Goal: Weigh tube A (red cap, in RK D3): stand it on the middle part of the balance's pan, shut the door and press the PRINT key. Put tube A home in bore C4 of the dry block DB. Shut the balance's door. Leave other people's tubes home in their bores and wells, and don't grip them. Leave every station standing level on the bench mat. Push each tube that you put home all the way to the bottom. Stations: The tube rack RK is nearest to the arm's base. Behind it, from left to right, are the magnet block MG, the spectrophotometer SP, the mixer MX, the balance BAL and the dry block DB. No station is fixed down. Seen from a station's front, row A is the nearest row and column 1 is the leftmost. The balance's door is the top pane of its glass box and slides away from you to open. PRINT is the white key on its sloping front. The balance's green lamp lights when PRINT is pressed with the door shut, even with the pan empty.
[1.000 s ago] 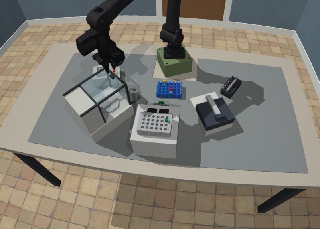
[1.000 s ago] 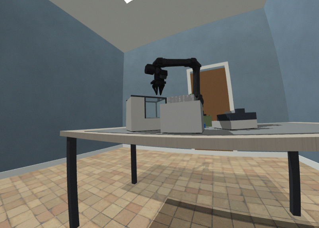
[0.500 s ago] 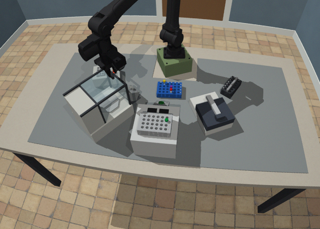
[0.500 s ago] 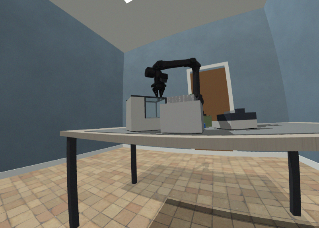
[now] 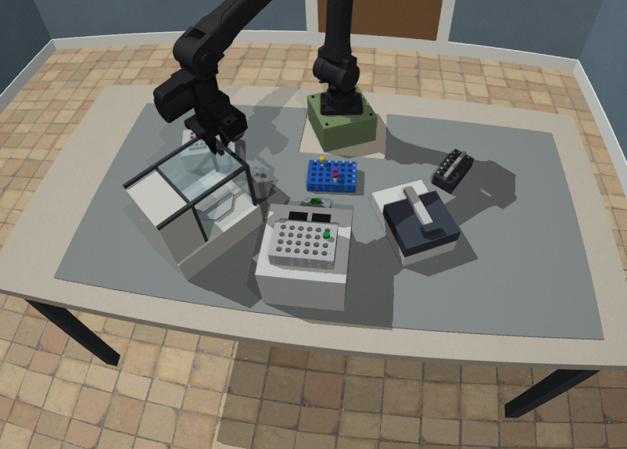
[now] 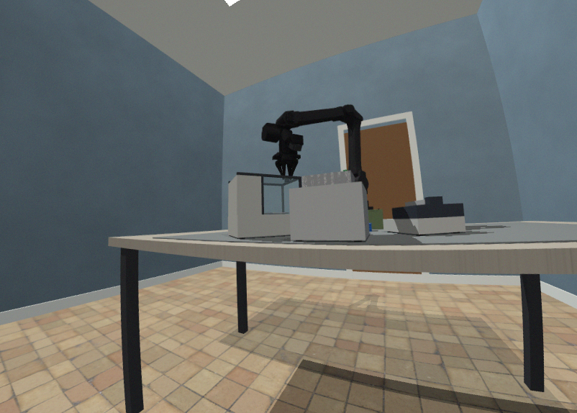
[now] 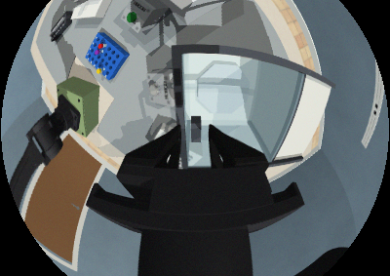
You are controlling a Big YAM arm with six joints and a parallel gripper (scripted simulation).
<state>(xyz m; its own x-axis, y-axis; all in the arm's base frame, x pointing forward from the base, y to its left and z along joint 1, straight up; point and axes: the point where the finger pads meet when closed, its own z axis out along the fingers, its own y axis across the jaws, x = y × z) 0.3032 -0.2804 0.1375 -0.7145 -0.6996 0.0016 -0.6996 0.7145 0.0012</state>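
Now: the balance door 2 cm ahead of my hand, 2 cm to the right of it and 1 cm below it. Round my hand: blue tube rack RK 10 cm behind, 25 cm to the left, 21 cm below; grey well block 21 cm ahead, 19 cm to the left, 7 cm below; spectrophotometer SP 7 cm ahead, 45 cm to the left, 16 cm below.
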